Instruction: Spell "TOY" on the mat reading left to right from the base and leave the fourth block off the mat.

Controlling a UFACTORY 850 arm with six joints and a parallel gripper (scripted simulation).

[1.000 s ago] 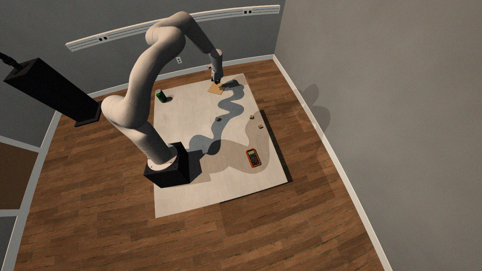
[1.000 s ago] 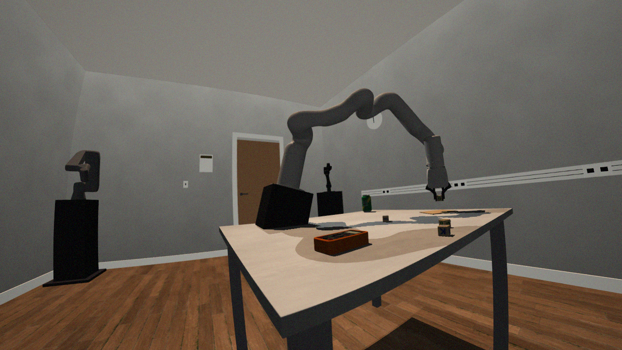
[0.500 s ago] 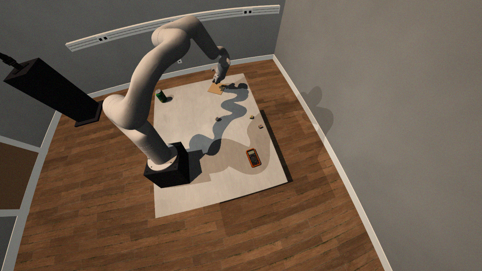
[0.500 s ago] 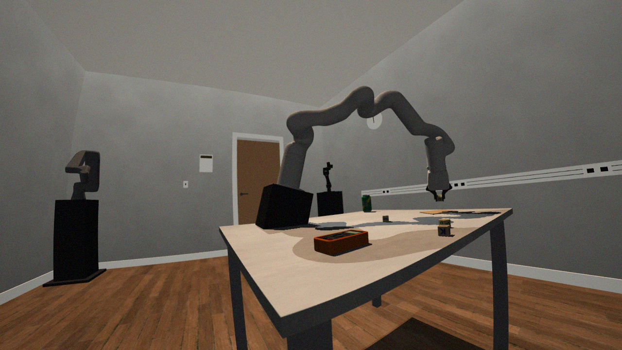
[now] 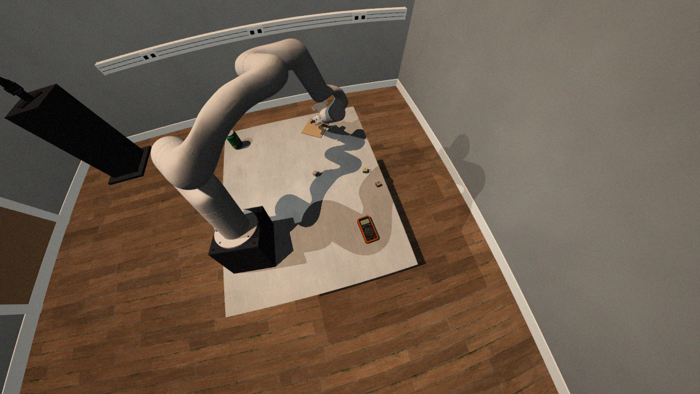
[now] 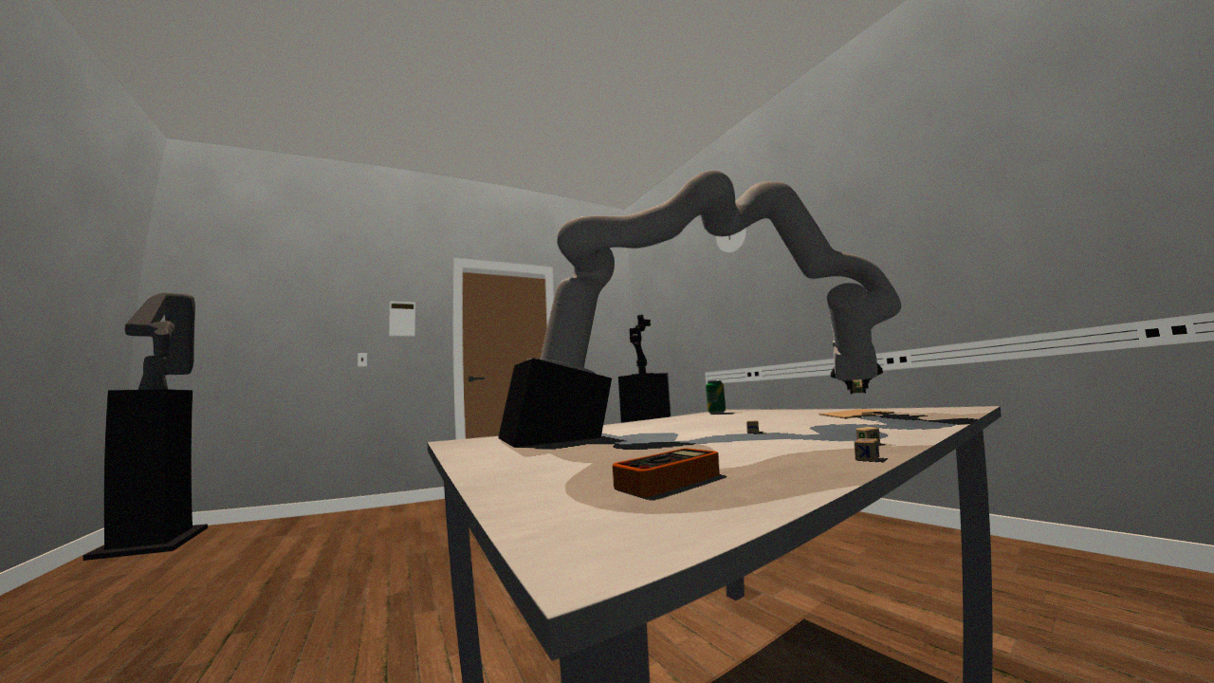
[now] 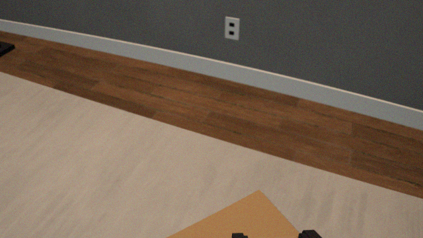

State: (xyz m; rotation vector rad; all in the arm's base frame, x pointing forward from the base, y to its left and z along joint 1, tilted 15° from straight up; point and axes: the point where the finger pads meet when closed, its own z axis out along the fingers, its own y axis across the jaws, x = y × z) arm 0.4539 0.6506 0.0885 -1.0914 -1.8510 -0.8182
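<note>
The tan square mat lies 20 mm behind my hand and 80 mm below it. The rest, counted from my hand: orange multimeter (110 mm ahead, 750 mm to the right, 60 mm below); block (10 mm to the left, 10 mm below); green soda can (530 mm behind, 10 mm to the right, 20 mm below).
</note>
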